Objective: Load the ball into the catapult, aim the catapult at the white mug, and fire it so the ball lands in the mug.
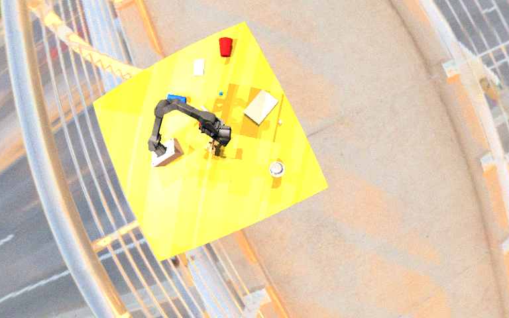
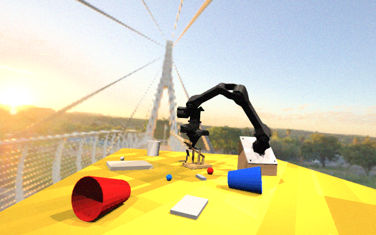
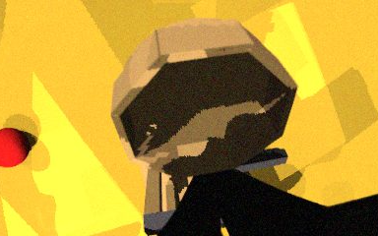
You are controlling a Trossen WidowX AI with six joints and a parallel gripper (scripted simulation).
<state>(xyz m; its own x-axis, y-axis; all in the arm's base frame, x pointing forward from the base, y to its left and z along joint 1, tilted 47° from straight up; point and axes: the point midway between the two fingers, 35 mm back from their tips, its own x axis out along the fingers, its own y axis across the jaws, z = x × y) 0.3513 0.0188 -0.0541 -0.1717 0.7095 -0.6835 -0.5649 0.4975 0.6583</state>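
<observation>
The wooden catapult lies 4 cm below my gripper tip and 1 cm to the right of it. The rest, counted from my gripper tip: small grey block: 21 cm to the left, 10 cm below, 3 cm behind; red ball: 12 cm to the left, 9 cm below, 9 cm behind; blue ball: 27 cm to the left, 10 cm below, 10 cm ahead.
</observation>
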